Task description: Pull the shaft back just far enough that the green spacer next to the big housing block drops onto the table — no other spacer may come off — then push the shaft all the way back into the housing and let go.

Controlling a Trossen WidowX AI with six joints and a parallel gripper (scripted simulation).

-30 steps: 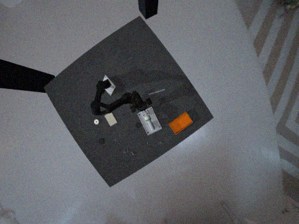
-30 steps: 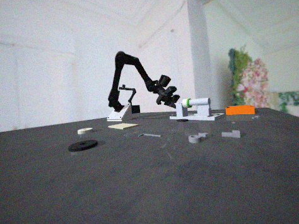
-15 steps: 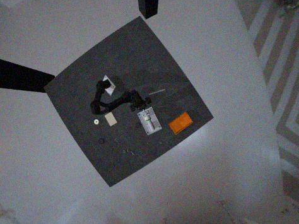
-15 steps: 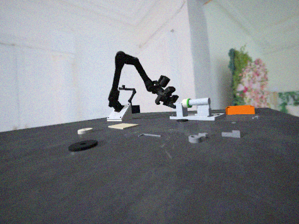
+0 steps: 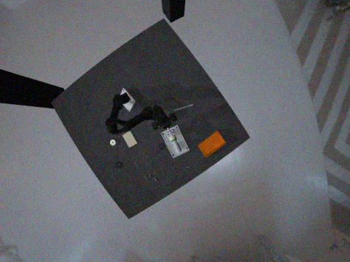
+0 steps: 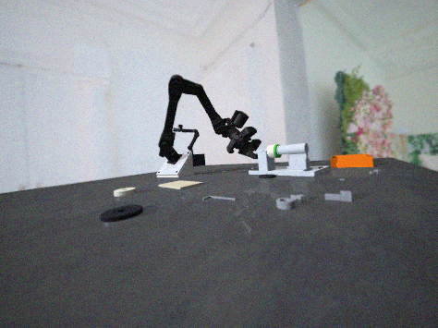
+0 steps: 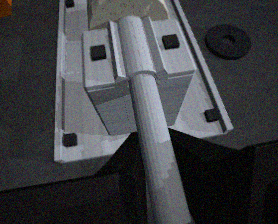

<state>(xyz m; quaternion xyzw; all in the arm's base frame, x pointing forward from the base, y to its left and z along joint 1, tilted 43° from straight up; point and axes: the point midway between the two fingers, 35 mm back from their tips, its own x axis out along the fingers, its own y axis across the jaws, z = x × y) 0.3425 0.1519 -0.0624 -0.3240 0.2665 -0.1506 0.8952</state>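
Now: the grey shaft 5 cm ahead of my gripper tip and 2 cm above it. From my gripper tip the other things lie so: cream spacer (7 cm ahead, 1 cm to the right, 2 cm above); then cream tile (9 cm behind, 32 cm to the right, 5 cm below); then green spacer (9 cm ahead, 1 cm to the right, 2 cm above).
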